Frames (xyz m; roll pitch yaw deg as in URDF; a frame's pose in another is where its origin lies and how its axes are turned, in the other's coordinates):
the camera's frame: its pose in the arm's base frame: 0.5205 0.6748 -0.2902 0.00 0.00 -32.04
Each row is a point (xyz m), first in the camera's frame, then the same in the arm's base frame.
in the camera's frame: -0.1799 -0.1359 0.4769
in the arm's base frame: 0.2959 0.6550 0.1867
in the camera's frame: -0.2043 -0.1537 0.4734
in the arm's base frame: 0.2658 0.6529 0.1832
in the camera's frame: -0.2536 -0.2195 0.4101
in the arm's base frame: 0.1891 0.6233 0.1199
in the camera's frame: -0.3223 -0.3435 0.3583
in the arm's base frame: 0.0651 0.5546 0.0681
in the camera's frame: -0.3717 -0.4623 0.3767
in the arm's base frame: -0.0398 0.4801 0.0865
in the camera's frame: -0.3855 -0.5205 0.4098
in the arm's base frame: -0.0824 0.4381 0.1196
